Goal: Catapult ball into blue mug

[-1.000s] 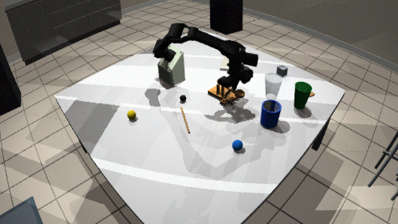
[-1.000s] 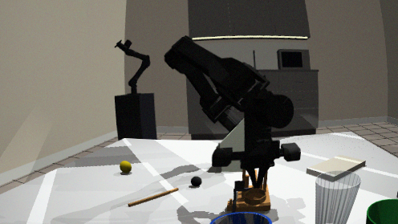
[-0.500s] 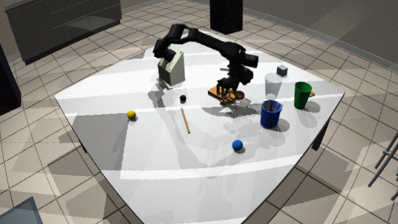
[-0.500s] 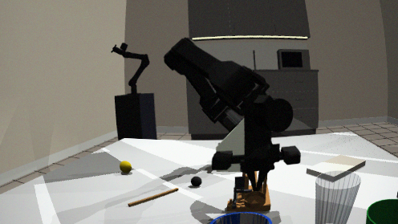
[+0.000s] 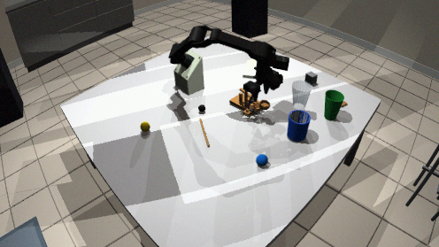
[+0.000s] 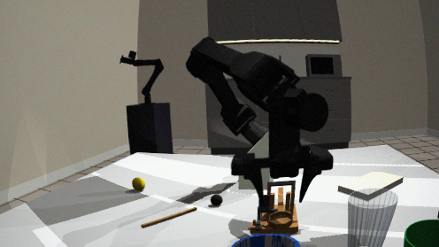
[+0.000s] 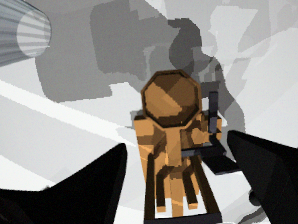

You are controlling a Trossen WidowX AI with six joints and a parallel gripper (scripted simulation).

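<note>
My gripper tip is 40 mm past the wooden catapult, 30 mm to the left of it and 30 mm above it. The rest, counted from my gripper tip: blue mug: 220 mm ahead, 50 mm below, 10 mm to the left; clear cup: 170 mm to the left, 90 mm ahead, 50 mm below; black ball: 190 mm to the right, 170 mm behind, 60 mm below.
</note>
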